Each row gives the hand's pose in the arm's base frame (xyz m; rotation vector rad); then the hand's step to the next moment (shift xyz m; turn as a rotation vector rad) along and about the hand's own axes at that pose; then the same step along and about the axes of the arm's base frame.
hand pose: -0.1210 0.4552 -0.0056 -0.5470 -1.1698 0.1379
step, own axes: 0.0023 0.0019 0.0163 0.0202 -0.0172 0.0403
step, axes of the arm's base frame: -0.0134 0.0080 0.0055 -0.0312 0.0064 0.0362
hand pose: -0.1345 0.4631 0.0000 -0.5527 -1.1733 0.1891
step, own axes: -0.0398 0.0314 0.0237 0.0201 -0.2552 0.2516
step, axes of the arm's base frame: -0.0326 0.0174 -0.0420 -0.2572 -0.1307 0.2136
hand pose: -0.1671 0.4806 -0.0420 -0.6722 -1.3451 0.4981
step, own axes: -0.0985 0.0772 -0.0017 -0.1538 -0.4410 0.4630
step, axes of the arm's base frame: -0.0111 -0.0118 -0.1241 -0.5041 -0.3497 0.2369
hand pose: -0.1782 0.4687 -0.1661 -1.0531 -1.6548 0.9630
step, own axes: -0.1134 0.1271 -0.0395 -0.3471 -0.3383 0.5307
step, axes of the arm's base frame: 0.0889 -0.0592 -0.1385 -0.5059 -0.5058 0.0692
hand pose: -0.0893 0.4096 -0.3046 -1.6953 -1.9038 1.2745
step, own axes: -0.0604 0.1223 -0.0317 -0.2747 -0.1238 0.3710
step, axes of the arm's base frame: 0.1180 -0.0519 -0.0546 -0.2720 -0.3921 -0.0262
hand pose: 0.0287 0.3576 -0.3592 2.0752 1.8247 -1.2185
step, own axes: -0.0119 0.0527 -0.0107 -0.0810 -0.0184 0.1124
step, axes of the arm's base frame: 0.0519 -0.0172 -0.0066 -0.0658 -0.1221 -0.0170
